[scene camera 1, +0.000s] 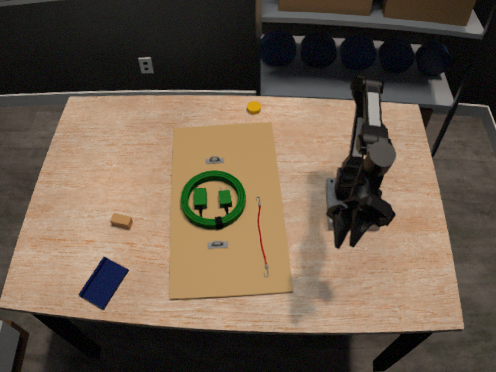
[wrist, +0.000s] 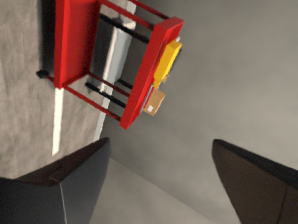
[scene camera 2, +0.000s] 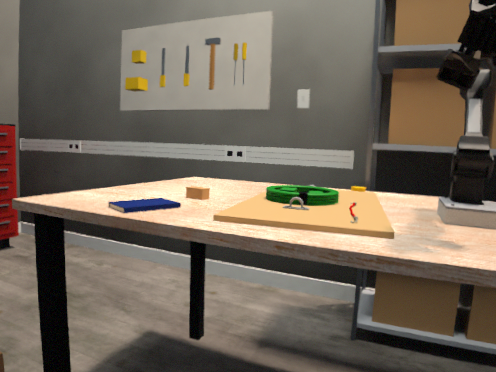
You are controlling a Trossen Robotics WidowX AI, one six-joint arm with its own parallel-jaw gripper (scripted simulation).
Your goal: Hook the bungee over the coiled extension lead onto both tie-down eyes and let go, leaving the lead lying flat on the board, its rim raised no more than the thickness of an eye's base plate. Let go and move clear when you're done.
Labels:
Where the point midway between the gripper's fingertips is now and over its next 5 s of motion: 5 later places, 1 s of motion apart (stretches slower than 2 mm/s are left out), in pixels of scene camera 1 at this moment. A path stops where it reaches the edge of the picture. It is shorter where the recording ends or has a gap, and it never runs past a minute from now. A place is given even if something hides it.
My gripper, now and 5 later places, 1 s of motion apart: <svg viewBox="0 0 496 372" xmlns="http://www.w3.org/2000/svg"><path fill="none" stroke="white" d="M343 247L325 260L307 268L292 270L281 268L273 264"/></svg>

